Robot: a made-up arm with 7 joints.
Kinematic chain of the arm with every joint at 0, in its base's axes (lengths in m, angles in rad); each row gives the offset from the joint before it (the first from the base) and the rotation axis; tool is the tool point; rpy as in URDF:
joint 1: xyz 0 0 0.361 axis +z
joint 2: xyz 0 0 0 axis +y
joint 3: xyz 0 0 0.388 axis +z
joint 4: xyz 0.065 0 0 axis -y
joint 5: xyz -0.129 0 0.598 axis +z
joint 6: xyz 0 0 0 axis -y
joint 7: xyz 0.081 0 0 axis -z
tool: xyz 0 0 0 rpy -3.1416 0 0
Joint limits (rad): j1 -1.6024..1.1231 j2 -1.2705..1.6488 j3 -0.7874..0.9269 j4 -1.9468..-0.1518 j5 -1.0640..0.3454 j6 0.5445..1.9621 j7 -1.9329..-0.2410
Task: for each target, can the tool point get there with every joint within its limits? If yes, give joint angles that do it. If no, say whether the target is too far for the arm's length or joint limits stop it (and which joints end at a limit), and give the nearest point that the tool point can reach.
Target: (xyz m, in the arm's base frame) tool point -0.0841 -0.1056 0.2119
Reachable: no: joint limits stop it (at a limit: joint 4, joint 6) | nearest point -0.2983 -0.3745 -0.1678 | short by 0.512 m
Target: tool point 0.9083 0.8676 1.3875
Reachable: no: too far | nearest point 0.6082 0.5809 1.0483 | short by 0.536 m
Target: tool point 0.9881 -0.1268 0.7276
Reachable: yes | joints -0.2916 0.9398 0.5842 -0.5377 -0.5373 1.0431 -0.8904
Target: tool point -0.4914 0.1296 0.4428
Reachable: no: joint limits stop it (at a limit: joint 1, joint 2, joint 3, joint 4, joint 5, joint 6) | nearest point -0.5432 0.1644 0.7979 | short by 0.361 m
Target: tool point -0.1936 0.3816 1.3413
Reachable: yes | joints -1.1105 -0.7296 -0.0091 -0.5594 -0.0388 1.2673 -1.5494
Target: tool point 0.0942 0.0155 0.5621
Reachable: no: joint limits stop it (at a limit: joint 4, joint 6) | nearest point 0.3019 0.0497 1.0054 | short by 0.491 m
